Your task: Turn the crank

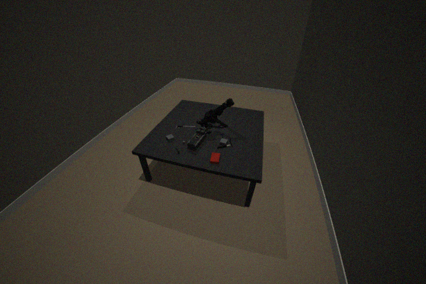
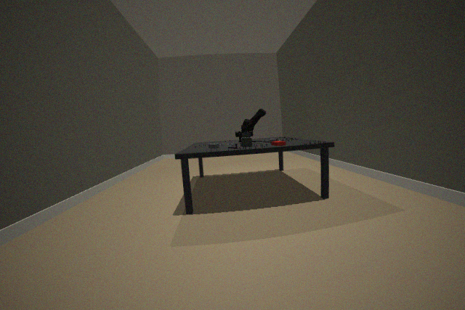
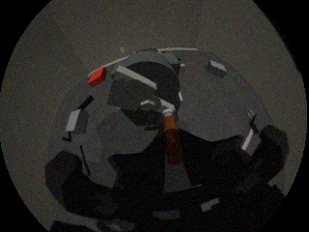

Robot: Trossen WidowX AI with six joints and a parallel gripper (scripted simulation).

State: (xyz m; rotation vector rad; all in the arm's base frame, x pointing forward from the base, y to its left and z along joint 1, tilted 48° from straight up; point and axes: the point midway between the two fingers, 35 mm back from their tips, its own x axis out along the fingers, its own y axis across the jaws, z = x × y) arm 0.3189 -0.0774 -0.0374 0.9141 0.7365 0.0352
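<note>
My gripper tip is now 13 cm short of the red pointer, 1 cm to the left of it and 4 cm below it. Round my gripper tip: crank handle: 2 cm behind, 2 cm above.
</note>
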